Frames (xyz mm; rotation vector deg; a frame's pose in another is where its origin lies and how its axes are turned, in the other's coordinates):
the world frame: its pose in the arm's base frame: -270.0 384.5 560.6 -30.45 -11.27 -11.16
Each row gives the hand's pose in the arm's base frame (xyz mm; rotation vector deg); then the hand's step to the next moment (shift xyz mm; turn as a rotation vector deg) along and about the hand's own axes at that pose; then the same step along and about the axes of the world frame.
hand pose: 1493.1 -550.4 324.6 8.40 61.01 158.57
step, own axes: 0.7 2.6 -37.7 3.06 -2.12 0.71
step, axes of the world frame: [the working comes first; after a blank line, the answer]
step, axes of the arm's base frame: -6.8 -26.5 -26.1 -2.63 2.61 -0.81

-9.2 -11.4 -34.9 -3.06 1.98 1.03
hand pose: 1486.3 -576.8 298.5 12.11 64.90 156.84
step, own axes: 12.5 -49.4 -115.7 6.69 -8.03 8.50
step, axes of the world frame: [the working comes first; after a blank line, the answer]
step, axes of the arm's base frame: -29.7 -42.3 -115.4 -4.03 12.84 0.69

-50.1 12.9 -115.3 -5.42 9.56 7.79
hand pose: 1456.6 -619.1 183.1 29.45 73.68 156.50
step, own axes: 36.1 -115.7 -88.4 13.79 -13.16 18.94
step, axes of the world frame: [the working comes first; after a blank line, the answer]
step, axes of the arm's base frame: -71.4 17.3 -130.8 -7.60 25.31 4.85

-101.9 60.9 -91.8 -9.54 17.26 18.26
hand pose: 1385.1 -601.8 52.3 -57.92 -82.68 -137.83
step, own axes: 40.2 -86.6 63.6 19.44 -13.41 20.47
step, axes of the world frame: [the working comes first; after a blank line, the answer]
step, axes of the arm's base frame: -40.2 105.9 -18.1 -11.30 27.83 8.65

-57.0 88.8 45.1 -12.53 16.69 23.26
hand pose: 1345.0 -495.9 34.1 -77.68 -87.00 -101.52
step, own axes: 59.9 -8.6 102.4 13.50 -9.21 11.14
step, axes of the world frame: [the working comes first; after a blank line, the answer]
step, axes of the arm's base frame: 7.2 112.0 39.4 -8.95 16.47 6.31

1.4 77.3 90.4 -9.32 8.77 15.08
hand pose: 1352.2 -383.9 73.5 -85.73 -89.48 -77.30
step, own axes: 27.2 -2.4 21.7 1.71 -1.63 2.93
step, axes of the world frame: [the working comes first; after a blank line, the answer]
step, axes of the arm's base frame: -2.8 30.2 17.2 -1.23 3.55 0.20

-2.6 16.5 30.6 -1.61 2.62 2.17
